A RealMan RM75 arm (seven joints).
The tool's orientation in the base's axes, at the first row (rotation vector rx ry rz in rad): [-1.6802, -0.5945, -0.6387]
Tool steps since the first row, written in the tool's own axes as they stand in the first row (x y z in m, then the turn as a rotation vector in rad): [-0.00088, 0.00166, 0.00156, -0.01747, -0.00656, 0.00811]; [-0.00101, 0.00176, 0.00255, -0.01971, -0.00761, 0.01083]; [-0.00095, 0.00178, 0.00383, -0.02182, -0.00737, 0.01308]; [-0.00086, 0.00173, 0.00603, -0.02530, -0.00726, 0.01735]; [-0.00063, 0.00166, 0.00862, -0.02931, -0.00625, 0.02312]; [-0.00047, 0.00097, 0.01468, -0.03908, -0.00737, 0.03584]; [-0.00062, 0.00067, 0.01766, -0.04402, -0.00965, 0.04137]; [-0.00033, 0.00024, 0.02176, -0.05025, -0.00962, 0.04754]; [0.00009, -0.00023, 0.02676, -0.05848, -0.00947, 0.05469]
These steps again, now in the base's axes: [0.00066, 0.00118, -0.00204, -0.01631, 0.00836, -0.00884]; [0.00073, 0.00213, -0.00236, -0.01838, 0.01112, -0.01011]; [0.00091, 0.00338, -0.00255, -0.01952, 0.01319, -0.01211]; [0.00115, 0.00555, -0.00282, -0.02154, 0.01719, -0.01531]; [0.00152, 0.00812, -0.00304, -0.02317, 0.02248, -0.01976]; [0.00174, 0.01420, -0.00346, -0.02975, 0.03471, -0.02786]; [0.00172, 0.01717, -0.00385, -0.03435, 0.04033, -0.03060]; [0.00203, 0.02129, -0.00403, -0.03822, 0.04608, -0.03596]; [0.00249, 0.02630, -0.00425, -0.04335, 0.05268, -0.04296]
